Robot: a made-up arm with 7 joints. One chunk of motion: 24 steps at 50 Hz.
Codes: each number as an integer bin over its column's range. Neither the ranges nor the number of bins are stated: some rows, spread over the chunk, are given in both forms.
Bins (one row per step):
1: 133 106 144 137 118 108 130
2: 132 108 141 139 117 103 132
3: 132 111 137 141 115 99 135
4: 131 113 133 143 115 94 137
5: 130 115 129 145 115 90 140
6: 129 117 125 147 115 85 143
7: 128 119 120 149 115 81 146
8: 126 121 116 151 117 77 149
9: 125 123 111 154 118 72 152
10: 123 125 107 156 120 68 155
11: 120 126 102 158 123 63 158
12: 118 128 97 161 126 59 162
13: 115 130 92 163 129 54 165
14: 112 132 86 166 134 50 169
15: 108 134 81 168 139 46 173
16: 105 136 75 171 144 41 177
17: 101 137 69 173 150 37 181
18: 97 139 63 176 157 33 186
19: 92 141 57 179 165 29 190
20: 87 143 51 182 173 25 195
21: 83 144 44 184 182 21 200
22: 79 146 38 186 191 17 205
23: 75 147 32 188 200 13 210
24: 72 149 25 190 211 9 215
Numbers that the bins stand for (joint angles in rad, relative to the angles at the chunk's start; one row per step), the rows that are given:
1: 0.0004 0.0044 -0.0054 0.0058 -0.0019 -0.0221 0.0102
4: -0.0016 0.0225 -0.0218 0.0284 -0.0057 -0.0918 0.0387
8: -0.0065 0.0432 -0.0471 0.0585 -0.0032 -0.1765 0.0877
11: -0.0124 0.0561 -0.0680 0.0848 0.0044 -0.2462 0.1244
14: -0.0202 0.0716 -0.0918 0.1149 0.0182 -0.3110 0.1693
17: -0.0310 0.0846 -0.1172 0.1413 0.0382 -0.3757 0.2182
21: -0.0486 0.1027 -0.1544 0.1827 0.0784 -0.4554 0.2957
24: -0.0594 0.1156 -0.1827 0.2053 0.1148 -0.5152 0.3569
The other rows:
2: -0.0006 0.0095 -0.0099 0.0133 -0.0032 -0.0470 0.0184
3: -0.0006 0.0173 -0.0158 0.0208 -0.0057 -0.0669 0.0306
5: -0.0025 0.0276 -0.0278 0.0359 -0.0057 -0.1118 0.0510
6: -0.0035 0.0328 -0.0337 0.0434 -0.0057 -0.1367 0.0632
7: -0.0045 0.0380 -0.0412 0.0509 -0.0057 -0.1566 0.0755
9: -0.0075 0.0484 -0.0546 0.0698 -0.0019 -0.2014 0.0999
10: -0.0094 0.0535 -0.0605 0.0773 0.0006 -0.2213 0.1122
12: -0.0143 0.0613 -0.0755 0.0961 0.0081 -0.2662 0.1407
13: -0.0173 0.0665 -0.0829 0.1036 0.0119 -0.2911 0.1529
15: -0.0241 0.0768 -0.0993 0.1225 0.0244 -0.3309 0.1856
16: -0.0271 0.0820 -0.1082 0.1338 0.0307 -0.3558 0.2019
18: -0.0349 0.0898 -0.1261 0.1526 0.0470 -0.3956 0.2386
19: -0.0398 0.0949 -0.1351 0.1639 0.0571 -0.4156 0.2549
20: -0.0447 0.1001 -0.1440 0.1752 0.0671 -0.4355 0.2753
22: -0.0525 0.1079 -0.1634 0.1902 0.0897 -0.4753 0.3161
23: -0.0565 0.1105 -0.1723 0.1978 0.1010 -0.4953 0.3365

